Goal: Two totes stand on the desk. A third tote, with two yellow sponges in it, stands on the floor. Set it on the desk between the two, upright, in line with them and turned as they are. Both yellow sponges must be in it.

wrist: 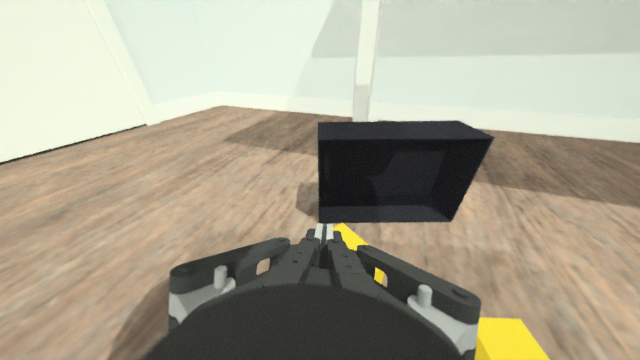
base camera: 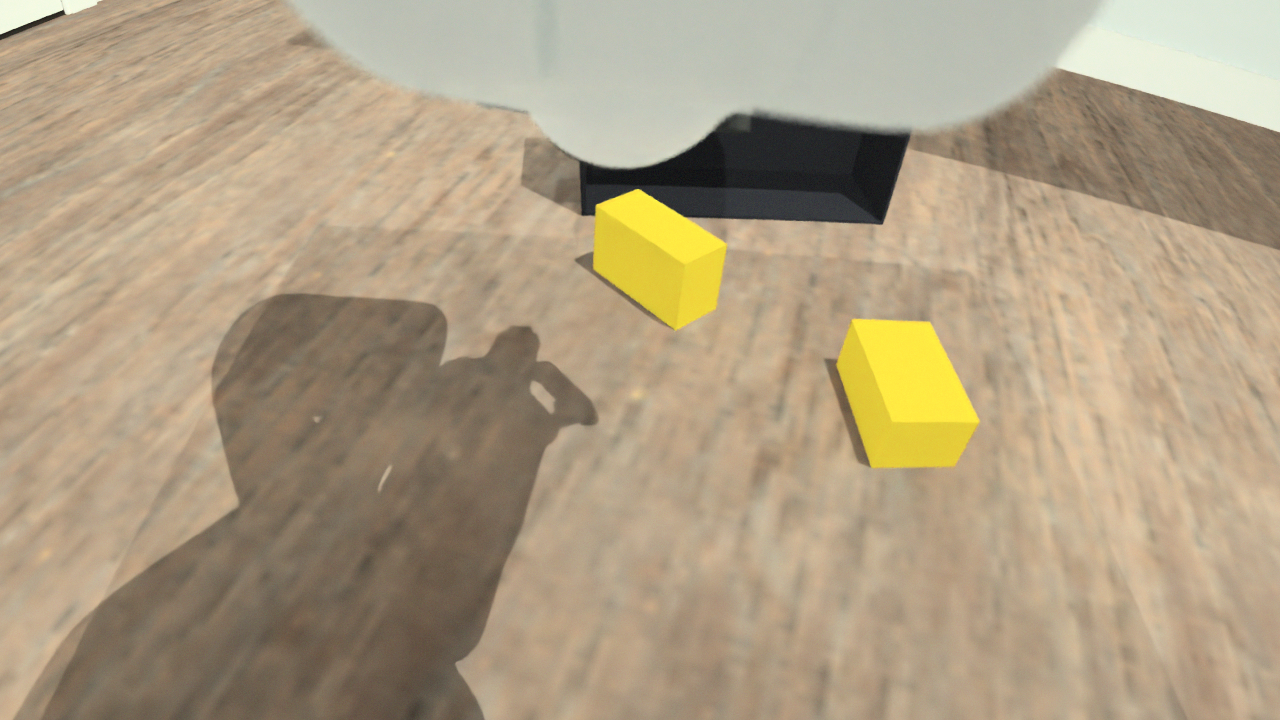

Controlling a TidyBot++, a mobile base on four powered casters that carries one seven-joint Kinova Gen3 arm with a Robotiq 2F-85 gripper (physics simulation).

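A black tote [base camera: 787,204] [wrist: 395,131] lies tipped on its side on the floor, its open side facing the robot; its inside looks empty. One yellow sponge [base camera: 657,255] [wrist: 351,238] lies on the floor in front of the tote's opening, partly hidden by the fingers in the wrist view. The other yellow sponge [base camera: 913,376] [wrist: 507,340] lies on the floor nearer and to the right. My gripper [wrist: 324,235] is shut and empty, in front of the tote. The desk and its two totes do not show.
The arm [base camera: 680,71] covers the top middle of the base camera view and hides part of the tote. A narrow white post [wrist: 365,65] stands behind the tote, near the pale wall [wrist: 250,55]. A white panel [wrist: 50,65] stands at the left.
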